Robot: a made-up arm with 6 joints. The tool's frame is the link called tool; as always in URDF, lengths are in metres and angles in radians. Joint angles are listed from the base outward.
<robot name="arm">
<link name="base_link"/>
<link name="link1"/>
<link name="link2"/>
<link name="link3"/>
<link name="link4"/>
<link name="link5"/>
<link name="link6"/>
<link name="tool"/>
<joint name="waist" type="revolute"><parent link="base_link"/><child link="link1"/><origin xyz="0.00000 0.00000 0.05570" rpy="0.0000 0.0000 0.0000"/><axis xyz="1 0 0"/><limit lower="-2.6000" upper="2.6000"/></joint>
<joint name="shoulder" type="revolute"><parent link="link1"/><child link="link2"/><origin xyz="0.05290 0.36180 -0.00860" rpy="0.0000 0.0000 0.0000"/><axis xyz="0 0 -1"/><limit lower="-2.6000" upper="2.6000"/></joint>
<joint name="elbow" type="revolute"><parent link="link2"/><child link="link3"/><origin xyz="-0.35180 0.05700 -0.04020" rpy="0.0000 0.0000 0.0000"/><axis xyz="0 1 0"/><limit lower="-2.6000" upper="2.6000"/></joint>
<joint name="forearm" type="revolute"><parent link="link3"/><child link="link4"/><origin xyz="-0.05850 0.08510 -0.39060" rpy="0.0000 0.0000 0.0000"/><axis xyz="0 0 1"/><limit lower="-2.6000" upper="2.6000"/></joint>
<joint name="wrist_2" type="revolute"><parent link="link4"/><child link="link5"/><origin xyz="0.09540 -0.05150 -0.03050" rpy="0.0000 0.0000 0.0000"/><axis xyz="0 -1 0"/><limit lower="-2.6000" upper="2.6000"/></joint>
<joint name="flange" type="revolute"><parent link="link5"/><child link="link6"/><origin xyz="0.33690 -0.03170 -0.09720" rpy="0.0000 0.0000 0.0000"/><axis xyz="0 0 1"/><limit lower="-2.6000" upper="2.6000"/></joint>
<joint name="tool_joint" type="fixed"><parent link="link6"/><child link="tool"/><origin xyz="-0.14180 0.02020 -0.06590" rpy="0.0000 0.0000 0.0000"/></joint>
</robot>
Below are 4 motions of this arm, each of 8 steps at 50 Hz.
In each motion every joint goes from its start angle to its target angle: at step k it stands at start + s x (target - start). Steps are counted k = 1, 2, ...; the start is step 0. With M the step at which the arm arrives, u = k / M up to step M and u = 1 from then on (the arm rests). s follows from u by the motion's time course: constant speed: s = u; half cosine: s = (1 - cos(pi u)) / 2; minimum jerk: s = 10 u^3 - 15 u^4 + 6 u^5.
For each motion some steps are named. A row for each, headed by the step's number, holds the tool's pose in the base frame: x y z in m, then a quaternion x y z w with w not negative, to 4 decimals.
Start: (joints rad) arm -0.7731 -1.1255 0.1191 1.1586 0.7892 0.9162
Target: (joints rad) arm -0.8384 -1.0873 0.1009 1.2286 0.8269 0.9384
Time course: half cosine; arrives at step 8
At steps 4, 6, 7, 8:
4: -0.3895 -0.0214 -0.5540 0.2591 0.1244 0.9536 0.0891
6: -0.3964 -0.0266 -0.5536 0.2654 0.1270 0.9519 0.0851
7: -0.3986 -0.0282 -0.5535 0.2673 0.1278 0.9514 0.0839
8: -0.3993 -0.0288 -0.5534 0.2680 0.1281 0.9512 0.0835

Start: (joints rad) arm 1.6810 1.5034 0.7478 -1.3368 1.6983 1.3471
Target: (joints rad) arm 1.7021 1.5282 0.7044 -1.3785 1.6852 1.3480
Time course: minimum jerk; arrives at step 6
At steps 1, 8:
1: -0.1091 -0.1183 0.9925 0.2123 0.5483 0.2138 0.7801
8: -0.0927 -0.1344 1.0051 0.2050 0.5758 0.2111 0.7629

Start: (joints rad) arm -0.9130 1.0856 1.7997 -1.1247 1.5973 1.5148
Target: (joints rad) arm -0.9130 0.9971 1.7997 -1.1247 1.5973 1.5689
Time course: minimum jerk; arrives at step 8
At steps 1, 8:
1: -0.3039 0.4961 -0.3836 -0.4091 0.5866 -0.0134 0.6989
8: -0.3239 0.4721 -0.3532 -0.4087 0.6103 0.0373 0.6776

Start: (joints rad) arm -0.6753 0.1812 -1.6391 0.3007 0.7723 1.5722
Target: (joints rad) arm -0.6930 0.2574 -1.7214 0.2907 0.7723 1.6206
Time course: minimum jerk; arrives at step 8
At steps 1, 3, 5, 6, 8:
1: -0.0012 0.5831 0.0972 0.7693 0.4018 -0.4909 0.0756
3: -0.0108 0.5893 0.0986 0.7789 0.3936 -0.4805 0.0864
5: -0.0276 0.6006 0.0997 0.7949 0.3788 -0.4622 0.1051
6: -0.0340 0.6051 0.0996 0.8007 0.3730 -0.4550 0.1123
8: -0.0379 0.6079 0.0995 0.8042 0.3694 -0.4507 0.1166

